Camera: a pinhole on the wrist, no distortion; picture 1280 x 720 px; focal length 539.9 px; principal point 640.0 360.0 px. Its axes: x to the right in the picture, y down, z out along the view. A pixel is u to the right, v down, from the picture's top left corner.
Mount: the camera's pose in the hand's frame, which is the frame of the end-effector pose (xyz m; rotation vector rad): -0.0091 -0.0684 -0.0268 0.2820 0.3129 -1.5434
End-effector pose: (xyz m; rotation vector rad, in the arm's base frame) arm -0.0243 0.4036 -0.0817 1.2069 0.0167 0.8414
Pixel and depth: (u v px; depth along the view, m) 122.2 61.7 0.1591
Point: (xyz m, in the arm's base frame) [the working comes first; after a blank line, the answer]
In the camera's frame: -0.1526 -0.0879 0.1591

-0.0206 0.2055 -0.0388
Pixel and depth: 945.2 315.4 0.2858
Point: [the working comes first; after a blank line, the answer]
In the camera's frame: 0.1616 -0.0236 0.2858

0.2168 0.2109 -0.2888
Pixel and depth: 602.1 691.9 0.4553
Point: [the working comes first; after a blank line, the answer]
In the camera's frame: -0.0320 0.2799 0.4553

0.4625 0.2185 0.0240
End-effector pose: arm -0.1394 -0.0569 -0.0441 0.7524 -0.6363 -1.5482
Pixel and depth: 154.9 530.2 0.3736
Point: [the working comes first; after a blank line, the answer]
In the camera's frame: -0.3357 0.1178 0.3736

-0.4187 -0.1950 0.3069
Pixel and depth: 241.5 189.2 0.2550
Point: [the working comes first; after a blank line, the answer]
In the camera's frame: -0.1882 -0.0807 0.2550

-0.3449 0.0189 0.1520
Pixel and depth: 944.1 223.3 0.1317
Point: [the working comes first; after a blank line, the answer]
In the camera's frame: 0.0742 -0.0333 0.1317

-0.3087 0.0010 -0.1390
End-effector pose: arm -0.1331 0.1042 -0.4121 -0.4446 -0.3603 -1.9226
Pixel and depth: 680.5 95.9 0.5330
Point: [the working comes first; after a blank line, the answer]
In the camera's frame: 0.0400 -0.2607 0.5330

-0.2613 0.6334 -0.1407
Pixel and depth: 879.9 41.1 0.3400
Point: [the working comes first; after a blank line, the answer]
In the camera's frame: 0.1511 -0.2008 0.3400

-0.3407 0.5007 -0.3117
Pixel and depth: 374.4 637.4 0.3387
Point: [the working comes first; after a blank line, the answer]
In the camera's frame: -0.1666 0.1740 0.3387

-0.1797 0.1333 -0.0278
